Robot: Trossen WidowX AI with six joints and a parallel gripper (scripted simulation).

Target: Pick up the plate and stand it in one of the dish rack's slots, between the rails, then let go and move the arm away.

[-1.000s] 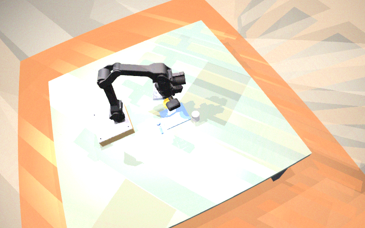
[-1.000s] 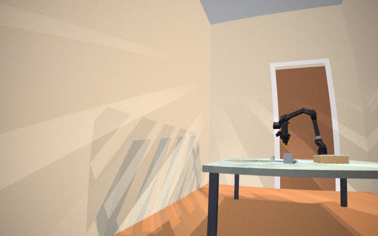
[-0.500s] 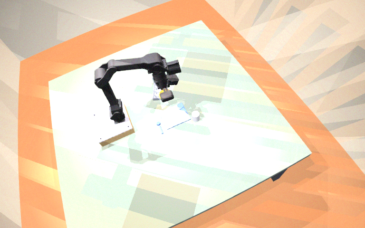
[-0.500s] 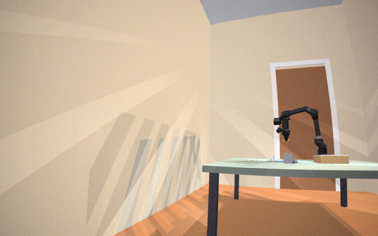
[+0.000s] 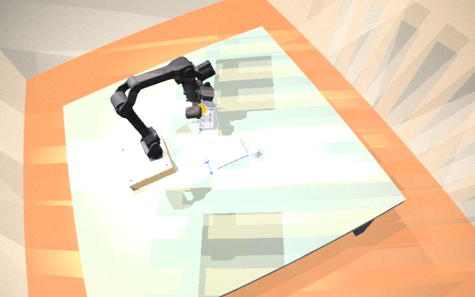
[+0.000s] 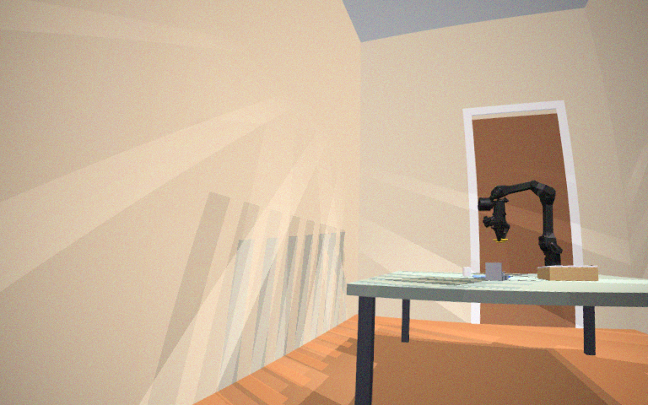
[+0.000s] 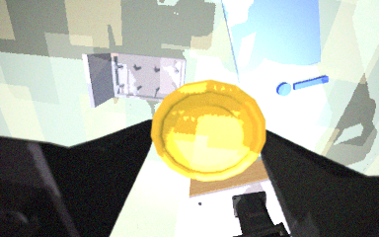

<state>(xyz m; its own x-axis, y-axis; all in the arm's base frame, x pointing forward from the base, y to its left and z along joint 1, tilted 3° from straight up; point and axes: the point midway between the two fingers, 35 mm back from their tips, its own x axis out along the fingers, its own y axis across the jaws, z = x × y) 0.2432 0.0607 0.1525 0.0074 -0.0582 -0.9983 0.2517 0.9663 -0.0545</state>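
The grey dish rack lies 20 mm ahead of my gripper tip, 90 mm to the left of it and 160 mm below it. Also, from my gripper tip: blue spoon 40 mm behind, 150 mm to the right, 180 mm below; then white cup 180 mm ahead, 170 mm to the right, 160 mm below; then yellow plate 10 mm above.
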